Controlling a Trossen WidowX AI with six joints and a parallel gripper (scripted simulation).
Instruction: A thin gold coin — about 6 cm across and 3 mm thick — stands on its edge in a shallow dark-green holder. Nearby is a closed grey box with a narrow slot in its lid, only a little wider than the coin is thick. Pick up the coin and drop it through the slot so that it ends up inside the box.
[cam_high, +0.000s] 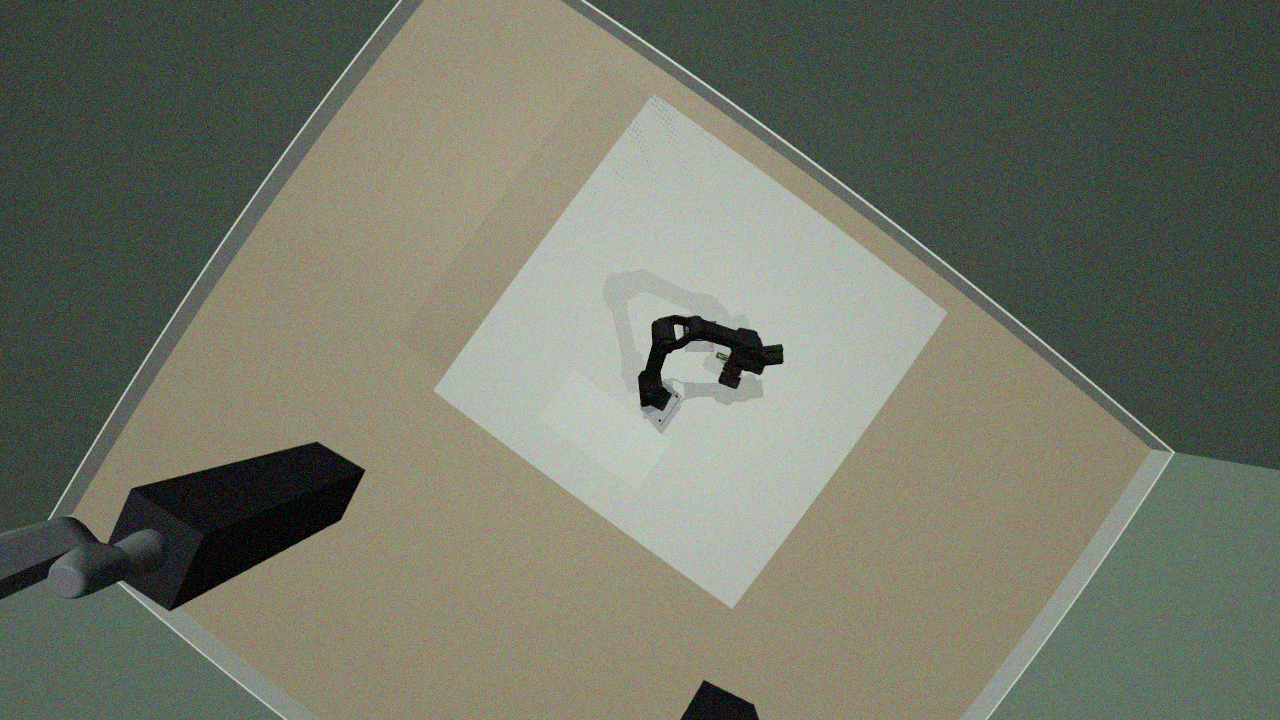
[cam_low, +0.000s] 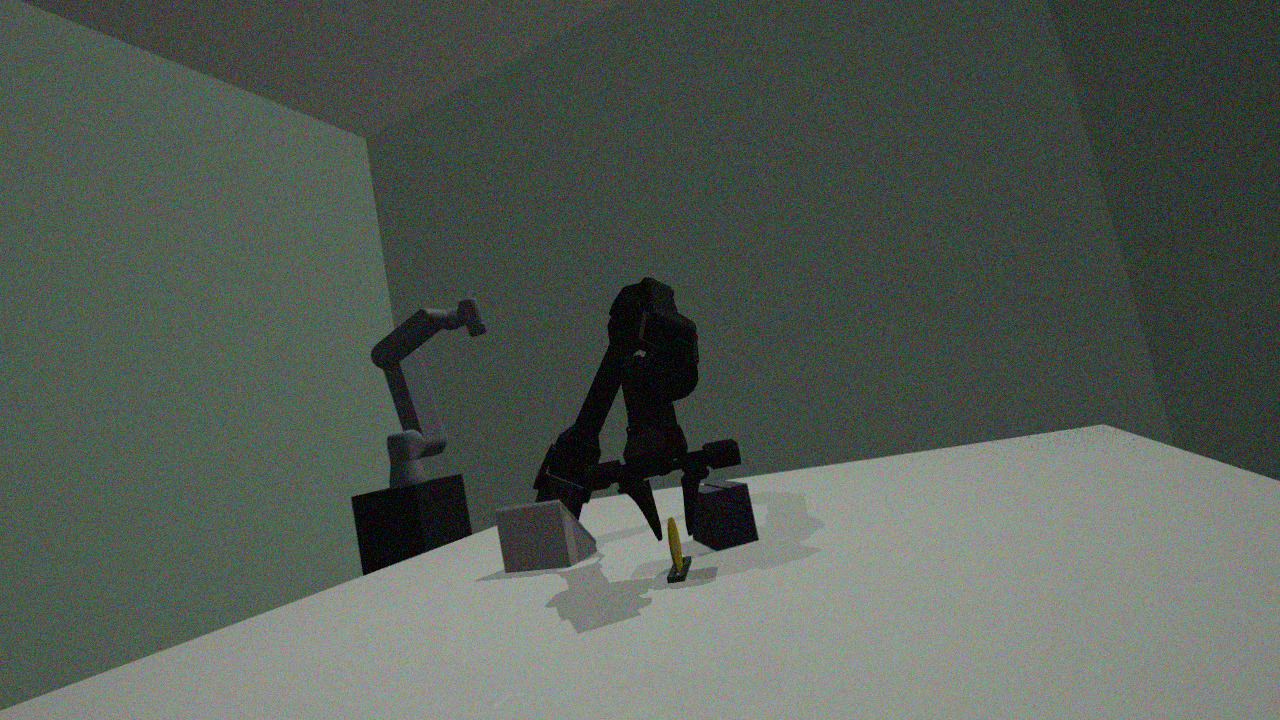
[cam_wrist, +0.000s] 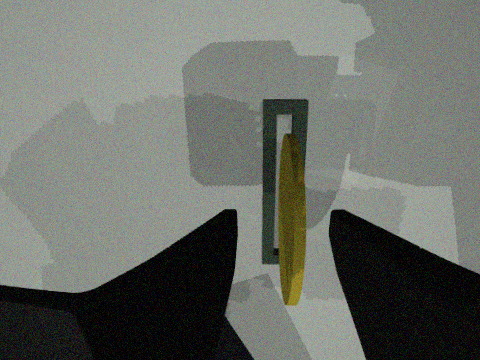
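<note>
The thin gold coin is 1 cm below my gripper tip.
</note>
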